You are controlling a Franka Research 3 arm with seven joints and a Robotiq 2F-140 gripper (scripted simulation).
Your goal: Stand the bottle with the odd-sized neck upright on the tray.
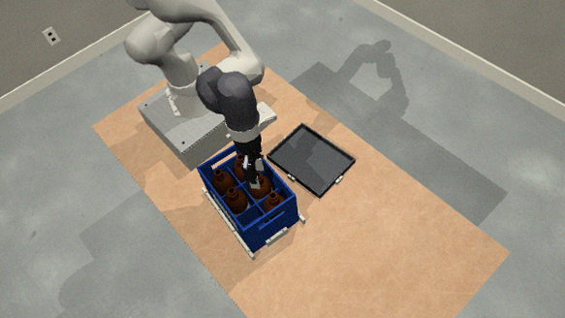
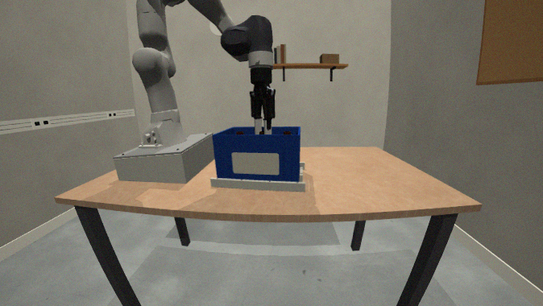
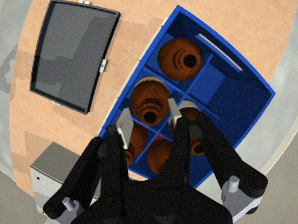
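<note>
The blue crate is 4 cm to the right of my hand and 9 cm below it. Round my hand: bottle 9 cm behind, 9 cm to the right, 9 cm below; then dark grey tray 3 cm behind, 22 cm to the left, 16 cm below.
</note>
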